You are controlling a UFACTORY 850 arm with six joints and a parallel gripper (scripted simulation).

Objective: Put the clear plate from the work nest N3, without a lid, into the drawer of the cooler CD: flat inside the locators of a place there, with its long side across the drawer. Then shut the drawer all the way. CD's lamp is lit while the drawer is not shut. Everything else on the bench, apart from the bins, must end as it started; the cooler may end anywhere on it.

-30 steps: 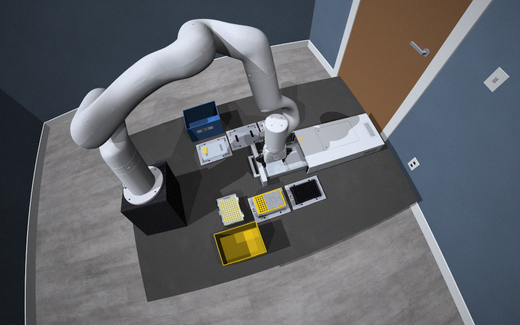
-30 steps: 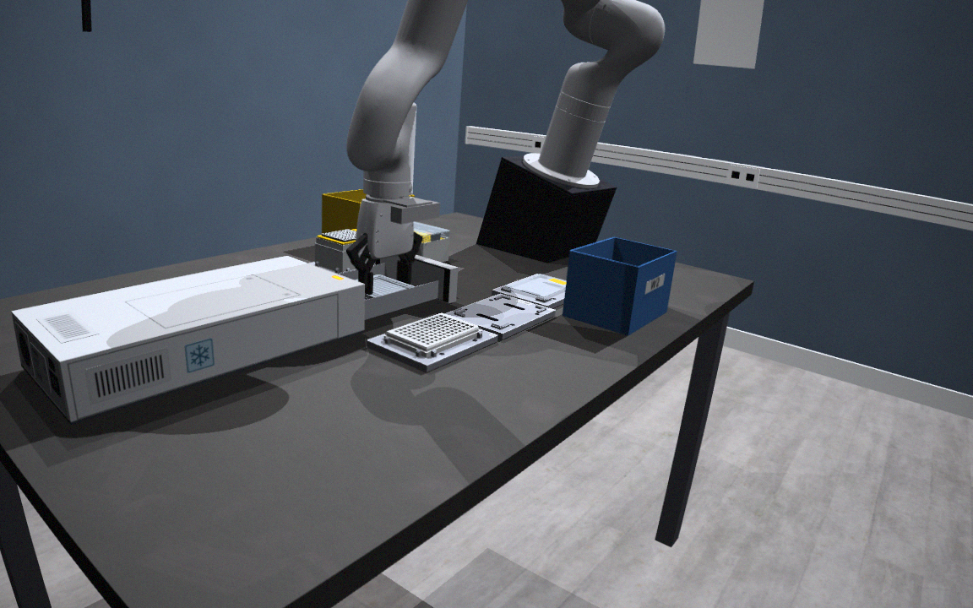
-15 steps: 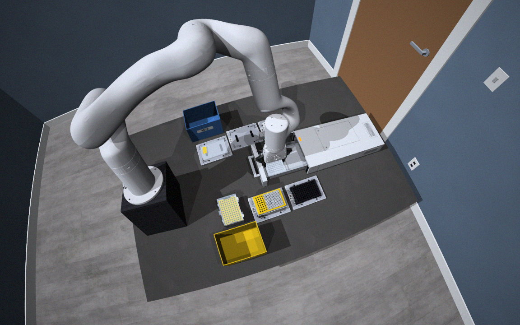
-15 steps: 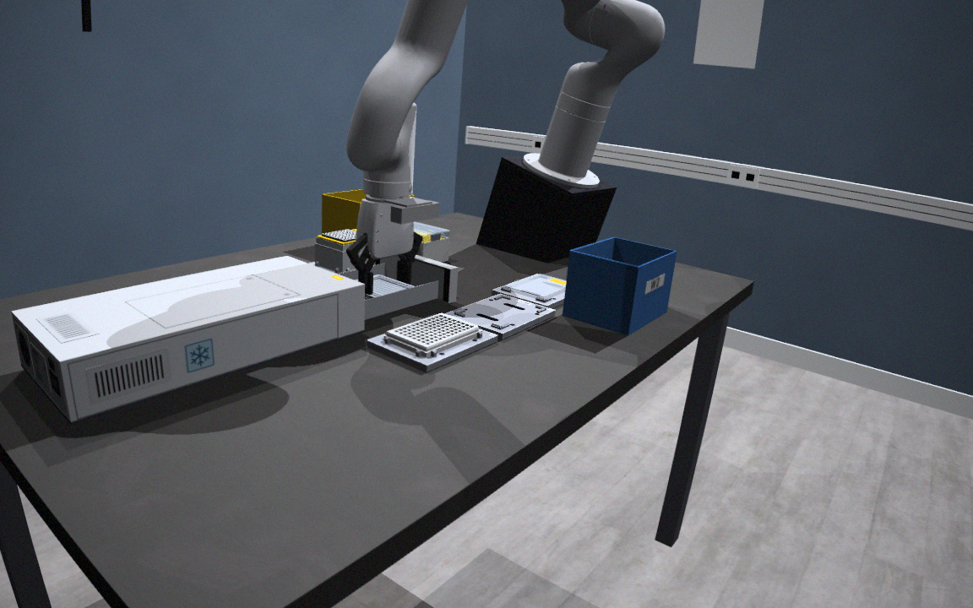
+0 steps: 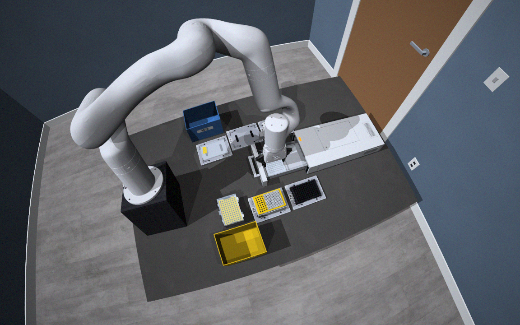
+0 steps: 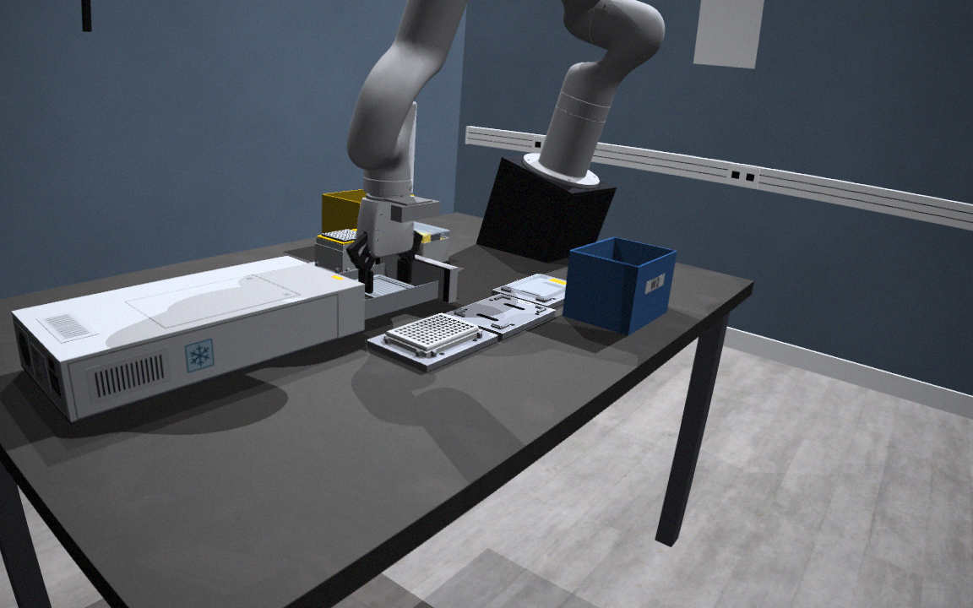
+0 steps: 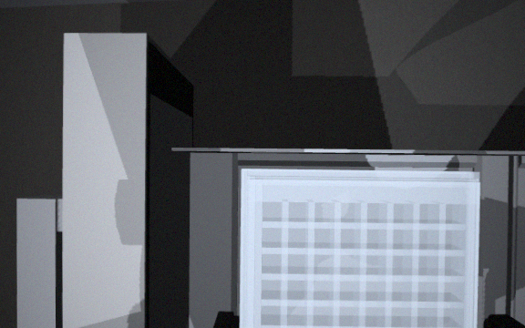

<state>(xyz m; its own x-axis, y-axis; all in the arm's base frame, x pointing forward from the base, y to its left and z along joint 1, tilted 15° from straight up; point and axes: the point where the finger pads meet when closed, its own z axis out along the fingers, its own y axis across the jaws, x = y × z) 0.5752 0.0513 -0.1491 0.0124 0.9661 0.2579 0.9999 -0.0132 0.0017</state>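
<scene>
My gripper is now 20 mm above the clear plate. Round my hand: black plate (190 mm to the right, 90 mm ahead, 20 mm below); white cooler (190 mm ahead); drawer (30 mm ahead).
</scene>
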